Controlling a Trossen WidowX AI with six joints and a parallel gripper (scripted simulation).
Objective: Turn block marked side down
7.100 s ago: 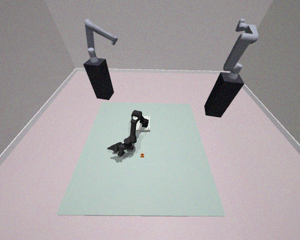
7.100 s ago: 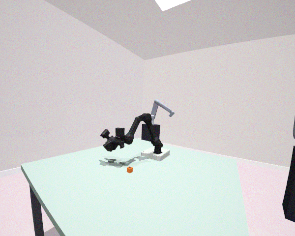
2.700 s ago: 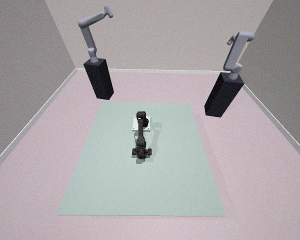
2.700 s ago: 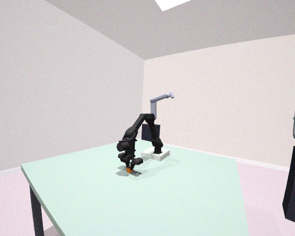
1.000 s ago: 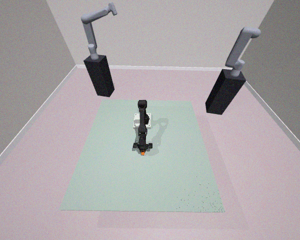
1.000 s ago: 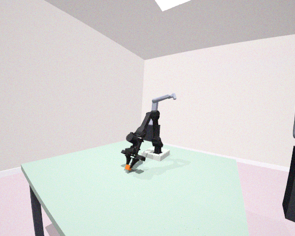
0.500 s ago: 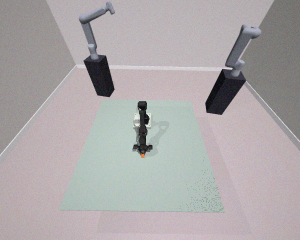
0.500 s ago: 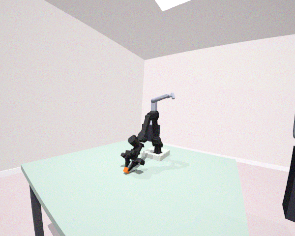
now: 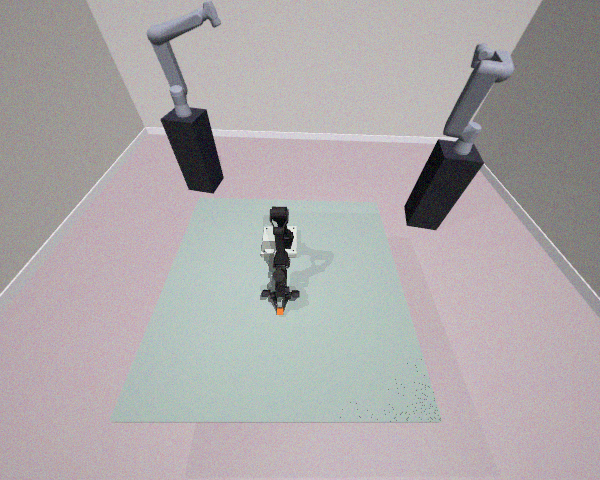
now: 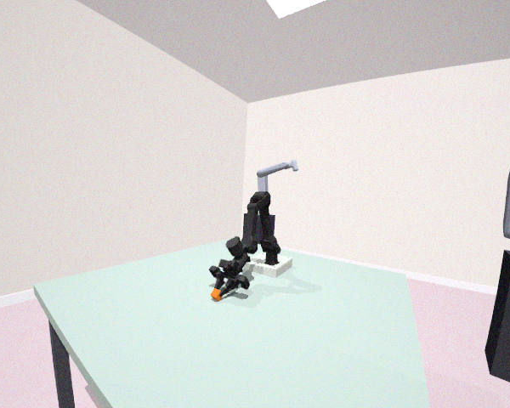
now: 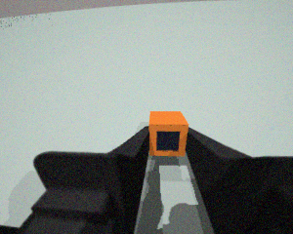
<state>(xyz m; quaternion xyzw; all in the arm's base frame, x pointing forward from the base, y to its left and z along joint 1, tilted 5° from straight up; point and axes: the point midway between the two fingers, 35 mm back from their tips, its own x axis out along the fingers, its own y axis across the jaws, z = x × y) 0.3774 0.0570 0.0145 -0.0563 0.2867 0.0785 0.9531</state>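
My gripper tip is 1 cm past the small orange block.
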